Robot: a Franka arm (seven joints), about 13 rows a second.
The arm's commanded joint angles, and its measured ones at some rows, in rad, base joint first. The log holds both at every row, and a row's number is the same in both.
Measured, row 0:
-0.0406, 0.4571, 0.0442, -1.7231, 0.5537, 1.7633, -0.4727
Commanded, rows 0 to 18:
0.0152, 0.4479, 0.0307, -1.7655, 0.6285, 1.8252, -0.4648
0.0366, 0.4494, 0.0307, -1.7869, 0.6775, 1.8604, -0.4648
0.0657, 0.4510, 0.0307, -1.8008, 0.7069, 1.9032, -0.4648
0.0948, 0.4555, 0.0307, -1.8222, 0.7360, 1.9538, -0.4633
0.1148, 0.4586, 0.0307, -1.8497, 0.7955, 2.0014, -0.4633
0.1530, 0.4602, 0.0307, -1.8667, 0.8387, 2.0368, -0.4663
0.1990, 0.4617, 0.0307, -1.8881, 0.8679, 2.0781, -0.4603
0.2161, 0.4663, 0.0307, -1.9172, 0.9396, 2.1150, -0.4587
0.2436, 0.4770, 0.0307, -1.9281, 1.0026, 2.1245, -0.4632
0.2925, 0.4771, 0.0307, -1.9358, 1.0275, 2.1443, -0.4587
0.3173, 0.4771, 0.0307, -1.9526, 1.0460, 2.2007, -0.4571
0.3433, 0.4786, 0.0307, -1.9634, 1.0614, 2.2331, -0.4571
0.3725, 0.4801, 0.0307, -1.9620, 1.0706, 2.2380, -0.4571
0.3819, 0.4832, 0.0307, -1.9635, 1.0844, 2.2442, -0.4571
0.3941, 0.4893, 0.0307, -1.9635, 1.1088, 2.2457, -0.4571
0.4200, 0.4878, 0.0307, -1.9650, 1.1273, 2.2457, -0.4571
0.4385, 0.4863, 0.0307, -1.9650, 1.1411, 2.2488, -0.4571
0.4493, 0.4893, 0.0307, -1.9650, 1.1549, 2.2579, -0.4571
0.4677, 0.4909, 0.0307, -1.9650, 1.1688, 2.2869, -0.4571
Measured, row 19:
0.4302, 0.4969, 0.0427, -1.9569, 1.1245, 2.2530, -0.4610
